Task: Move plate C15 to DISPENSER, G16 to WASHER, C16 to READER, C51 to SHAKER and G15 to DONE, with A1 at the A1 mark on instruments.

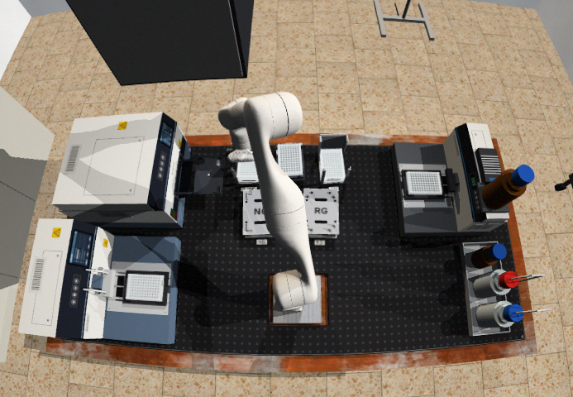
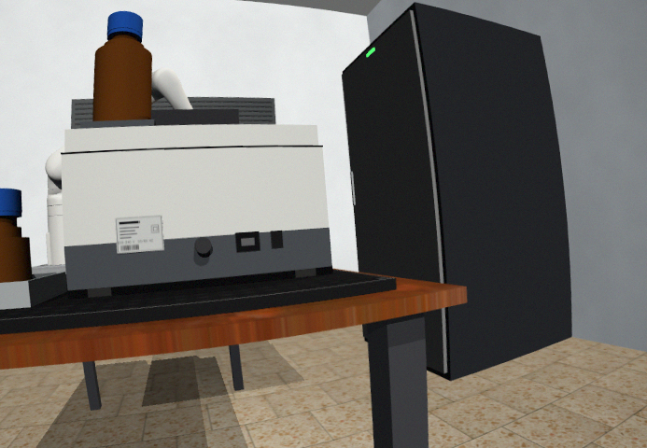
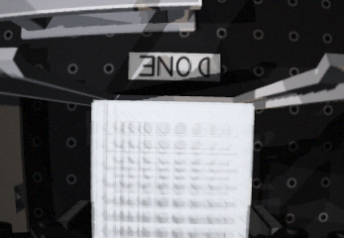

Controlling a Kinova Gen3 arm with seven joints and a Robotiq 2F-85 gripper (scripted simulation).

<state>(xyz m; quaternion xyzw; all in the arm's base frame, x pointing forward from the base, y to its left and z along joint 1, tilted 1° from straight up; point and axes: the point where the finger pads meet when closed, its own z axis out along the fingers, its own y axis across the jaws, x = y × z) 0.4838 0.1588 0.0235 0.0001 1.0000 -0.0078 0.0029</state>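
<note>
The DONE label lies 9 cm behind my hand and 5 cm below it. Also, from my hand: N6 nest label 29 cm behind, 5 cm to the right, 5 cm below.
</note>
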